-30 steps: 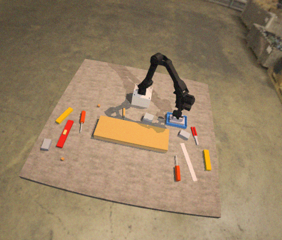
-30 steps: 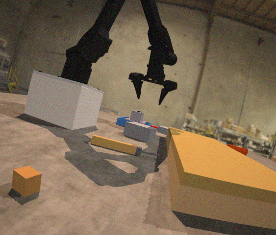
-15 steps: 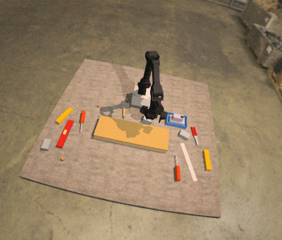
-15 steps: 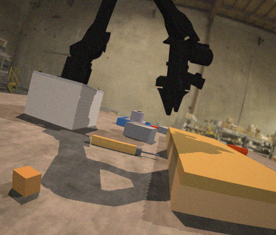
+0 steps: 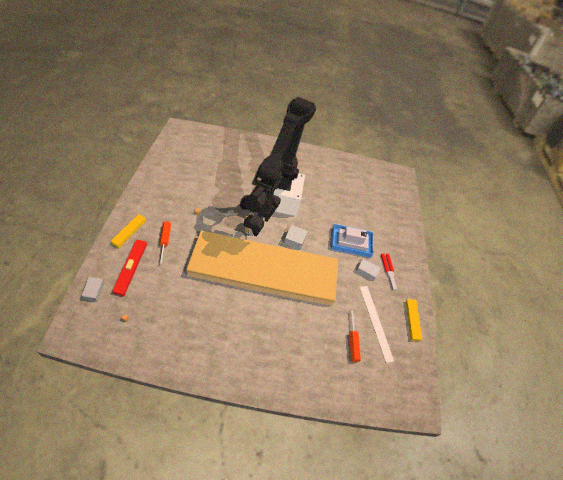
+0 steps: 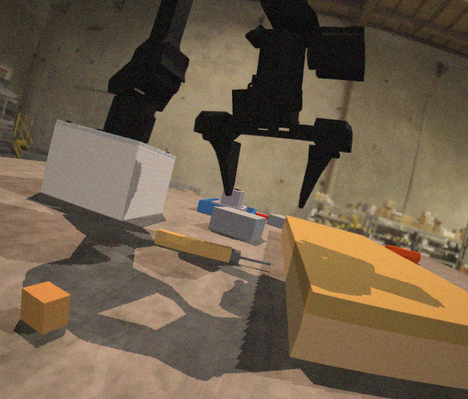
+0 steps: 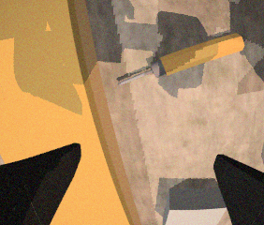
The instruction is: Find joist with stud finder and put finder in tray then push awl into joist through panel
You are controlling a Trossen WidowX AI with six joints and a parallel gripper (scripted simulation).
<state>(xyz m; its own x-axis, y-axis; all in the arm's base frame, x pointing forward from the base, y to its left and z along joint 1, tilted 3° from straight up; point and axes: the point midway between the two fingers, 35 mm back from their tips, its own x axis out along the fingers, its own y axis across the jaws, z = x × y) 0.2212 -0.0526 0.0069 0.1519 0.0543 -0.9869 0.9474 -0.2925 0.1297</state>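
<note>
The awl lies 60 mm below my gripper tip, 50 mm to the right of it and 20 mm behind it. Also, from my gripper tip: grey stud finder: 380 mm to the left, 80 mm behind, 20 mm below; then square indicator window: 400 mm to the left, 80 mm behind; then blue tray: 370 mm to the left, 80 mm behind, 50 mm below.
</note>
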